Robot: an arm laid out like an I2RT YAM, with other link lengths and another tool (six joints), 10 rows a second.
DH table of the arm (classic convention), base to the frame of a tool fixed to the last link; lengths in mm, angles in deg. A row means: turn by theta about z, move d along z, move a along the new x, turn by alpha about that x. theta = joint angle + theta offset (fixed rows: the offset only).
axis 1: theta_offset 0; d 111.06; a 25.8; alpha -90
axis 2: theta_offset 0; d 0; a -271.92; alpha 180
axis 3: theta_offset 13.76; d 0; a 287.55; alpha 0
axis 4: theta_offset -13.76; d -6.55; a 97.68; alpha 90
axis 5: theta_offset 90; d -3.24; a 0; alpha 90
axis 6: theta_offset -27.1; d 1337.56; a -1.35; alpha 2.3
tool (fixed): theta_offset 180; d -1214.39; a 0; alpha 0
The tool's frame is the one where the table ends.
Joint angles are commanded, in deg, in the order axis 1, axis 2, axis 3, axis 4, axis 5, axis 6. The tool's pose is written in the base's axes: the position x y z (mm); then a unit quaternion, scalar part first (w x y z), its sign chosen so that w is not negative. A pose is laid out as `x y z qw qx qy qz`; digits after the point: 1 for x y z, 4 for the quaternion.
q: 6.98, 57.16, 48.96, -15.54, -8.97, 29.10
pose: 341.4 70.9 237.3 0.3148 0.5264 0.6350 0.4696
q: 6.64, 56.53, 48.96, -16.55, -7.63, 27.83
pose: 339.1 64.6 237.3 0.3269 0.5275 0.6370 0.4573
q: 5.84, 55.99, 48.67, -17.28, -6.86, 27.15
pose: 337.1 57.4 235.4 0.3346 0.5326 0.6360 0.4470
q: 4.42, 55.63, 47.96, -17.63, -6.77, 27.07
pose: 335.7 48.5 230.5 0.3373 0.5429 0.6318 0.4386
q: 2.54, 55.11, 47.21, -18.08, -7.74, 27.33
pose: 333.2 39.6 226.0 0.3346 0.5536 0.6263 0.4350
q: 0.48, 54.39, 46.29, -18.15, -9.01, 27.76
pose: 330.6 30.7 222.4 0.3323 0.5637 0.6184 0.4351
